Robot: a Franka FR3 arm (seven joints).
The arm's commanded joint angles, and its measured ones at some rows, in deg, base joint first. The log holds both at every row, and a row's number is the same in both.
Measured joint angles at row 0: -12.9, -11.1, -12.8, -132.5, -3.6, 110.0, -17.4
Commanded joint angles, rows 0 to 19: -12.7, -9.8, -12.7, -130.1, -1.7, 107.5, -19.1; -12.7, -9.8, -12.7, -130.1, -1.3, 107.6, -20.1; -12.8, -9.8, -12.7, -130.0, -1.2, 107.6, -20.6; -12.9, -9.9, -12.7, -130.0, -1.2, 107.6, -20.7; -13.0, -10.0, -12.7, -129.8, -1.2, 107.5, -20.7; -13.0, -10.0, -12.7, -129.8, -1.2, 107.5, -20.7; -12.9, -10.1, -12.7, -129.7, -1.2, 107.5, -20.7; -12.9, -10.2, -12.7, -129.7, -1.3, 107.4, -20.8; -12.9, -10.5, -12.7, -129.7, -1.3, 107.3, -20.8; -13.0, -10.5, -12.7, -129.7, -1.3, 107.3, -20.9; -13.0, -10.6, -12.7, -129.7, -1.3, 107.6, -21.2; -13.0, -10.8, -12.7, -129.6, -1.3, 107.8, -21.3; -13.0, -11.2, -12.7, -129.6, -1.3, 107.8, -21.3; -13.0, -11.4, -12.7, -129.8, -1.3, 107.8, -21.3; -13.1, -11.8, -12.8, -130.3, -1.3, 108.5, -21.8; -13.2, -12.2, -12.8, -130.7, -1.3, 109.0, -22.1; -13.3, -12.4, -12.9, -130.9, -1.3, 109.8, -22.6; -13.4, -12.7, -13.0, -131.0, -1.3, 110.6, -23.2; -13.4, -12.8, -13.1, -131.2, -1.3, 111.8, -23.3; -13.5, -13.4, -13.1, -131.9, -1.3, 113.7, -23.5
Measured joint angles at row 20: -13.0, -10.6, -13.0, -130.9, -2.6, 110.6, -21.4
